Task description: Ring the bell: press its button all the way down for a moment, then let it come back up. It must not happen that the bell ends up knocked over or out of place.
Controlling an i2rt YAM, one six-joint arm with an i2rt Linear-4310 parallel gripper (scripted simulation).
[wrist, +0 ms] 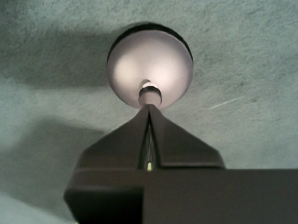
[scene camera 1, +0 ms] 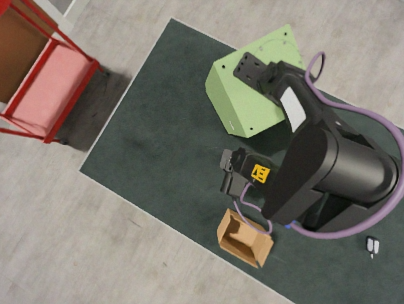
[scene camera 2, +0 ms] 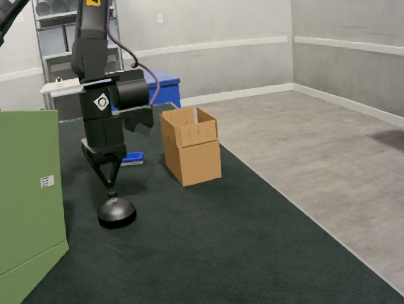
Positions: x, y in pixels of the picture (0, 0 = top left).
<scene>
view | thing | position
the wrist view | my gripper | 149, 111
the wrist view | bell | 149, 54
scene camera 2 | my gripper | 110, 188
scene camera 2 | bell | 112, 213
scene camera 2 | cardboard box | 192, 152
</scene>
